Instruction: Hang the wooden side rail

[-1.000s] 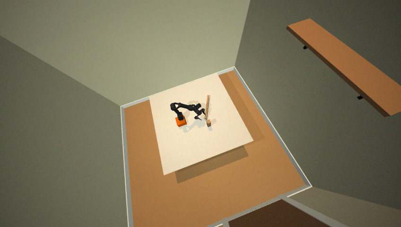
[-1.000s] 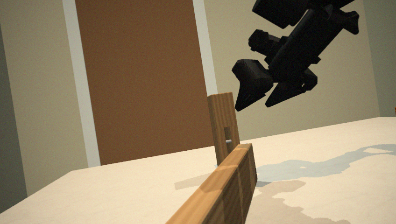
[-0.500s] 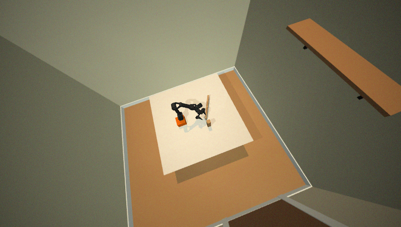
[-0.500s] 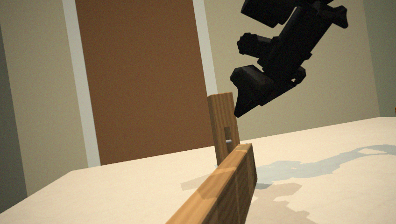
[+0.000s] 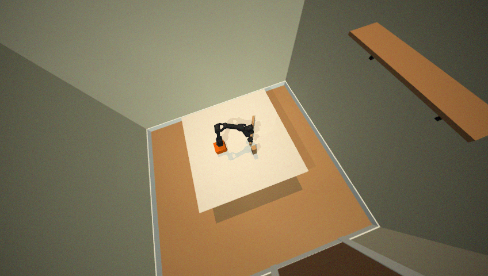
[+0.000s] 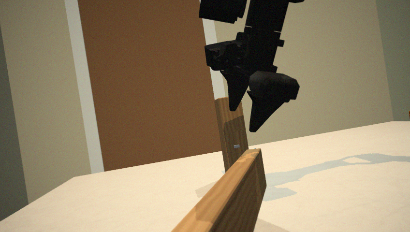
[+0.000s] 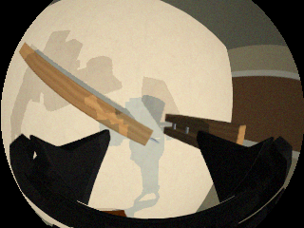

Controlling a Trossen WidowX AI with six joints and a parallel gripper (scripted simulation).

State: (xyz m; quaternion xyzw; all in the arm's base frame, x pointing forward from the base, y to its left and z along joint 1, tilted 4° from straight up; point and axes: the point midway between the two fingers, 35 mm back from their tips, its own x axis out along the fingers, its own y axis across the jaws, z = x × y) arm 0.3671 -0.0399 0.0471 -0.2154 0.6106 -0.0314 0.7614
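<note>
The wooden headboard post lies 12 cm to the right of my gripper tip, 4 cm below it and 1 cm ahead of it.
</note>
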